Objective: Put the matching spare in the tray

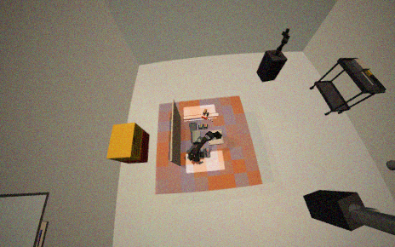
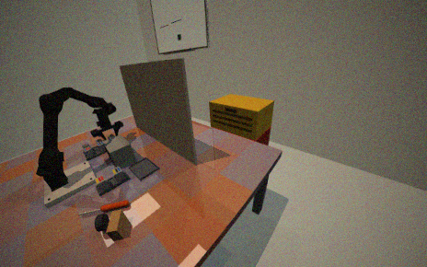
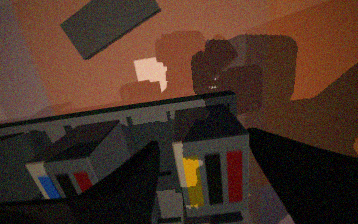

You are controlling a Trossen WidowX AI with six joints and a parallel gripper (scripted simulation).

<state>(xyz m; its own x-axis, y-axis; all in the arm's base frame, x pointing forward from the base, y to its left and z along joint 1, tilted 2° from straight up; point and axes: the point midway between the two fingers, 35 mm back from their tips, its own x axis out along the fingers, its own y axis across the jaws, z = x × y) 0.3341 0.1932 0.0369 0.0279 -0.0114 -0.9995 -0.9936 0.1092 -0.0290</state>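
Right now my gripper tip is 10 mm past the spare, 60 mm to the left of it and 20 mm below it. Round my gripper tip: flat dark tray (30 mm behind, 420 mm to the right, 10 mm below); tall grey panel (180 mm ahead, 270 mm to the right, 210 mm above); grey mounted unit (50 mm behind, 230 mm to the right, 30 mm above).
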